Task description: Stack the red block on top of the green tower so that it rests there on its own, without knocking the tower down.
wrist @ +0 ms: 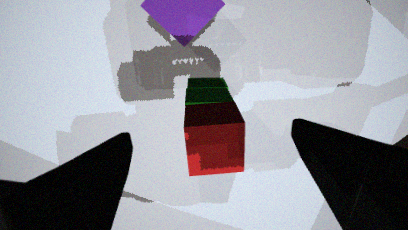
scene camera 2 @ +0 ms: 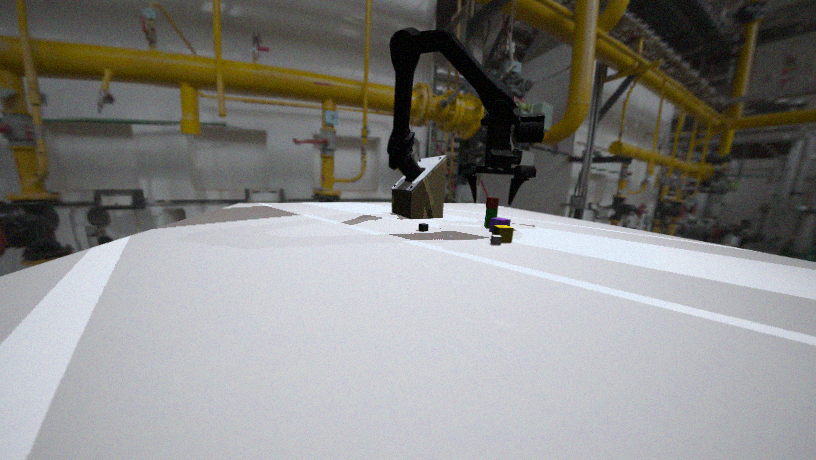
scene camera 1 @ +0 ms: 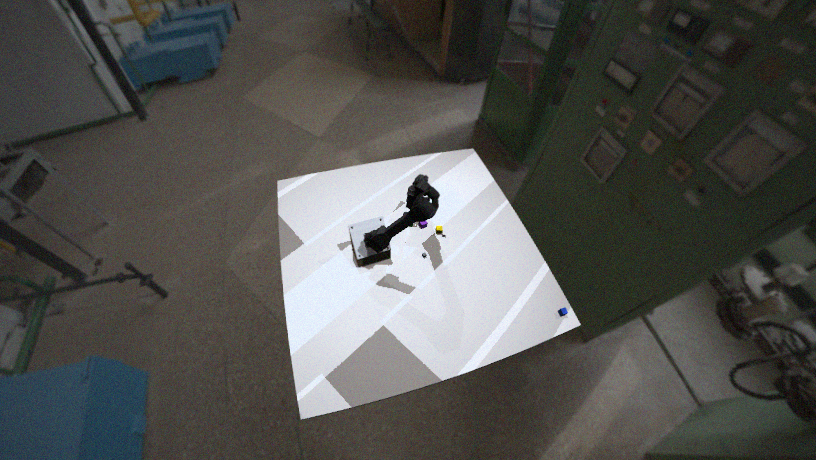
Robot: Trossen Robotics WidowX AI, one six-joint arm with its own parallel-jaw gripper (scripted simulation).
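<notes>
A red block (wrist: 214, 133) is visible. My gripper (scene camera 2: 492, 203), which also appears in the wrist view (wrist: 212, 133), is open and holds nothing.
</notes>
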